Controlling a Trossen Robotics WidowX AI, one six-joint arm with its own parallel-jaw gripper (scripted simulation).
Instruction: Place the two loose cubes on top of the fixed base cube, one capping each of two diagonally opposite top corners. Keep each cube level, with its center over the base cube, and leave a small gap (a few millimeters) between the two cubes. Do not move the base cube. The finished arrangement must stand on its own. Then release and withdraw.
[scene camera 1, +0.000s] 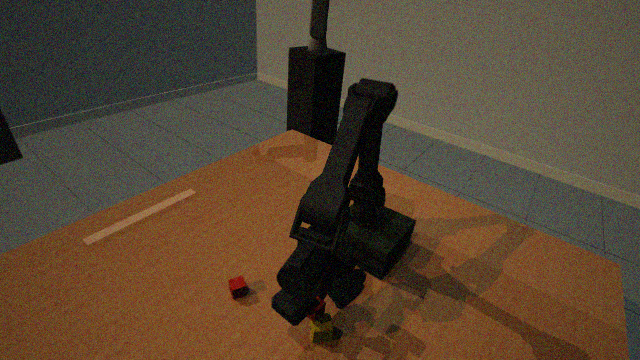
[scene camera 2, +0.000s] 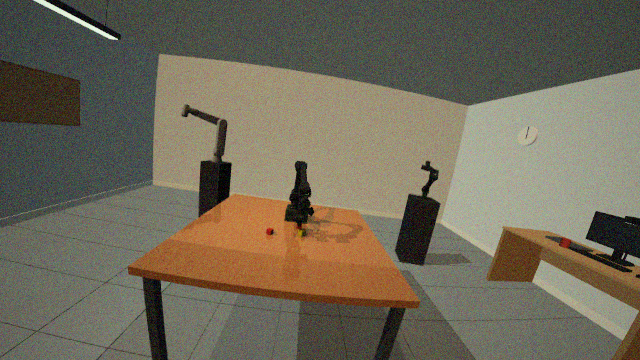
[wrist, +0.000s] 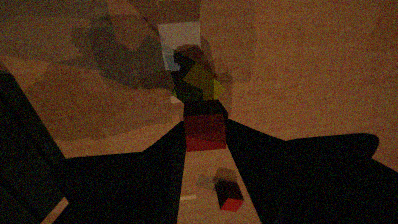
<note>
The gripper (scene camera 1: 313, 307) holds a red cube.
The gripper is seen too in the wrist view (wrist: 203, 124).
</note>
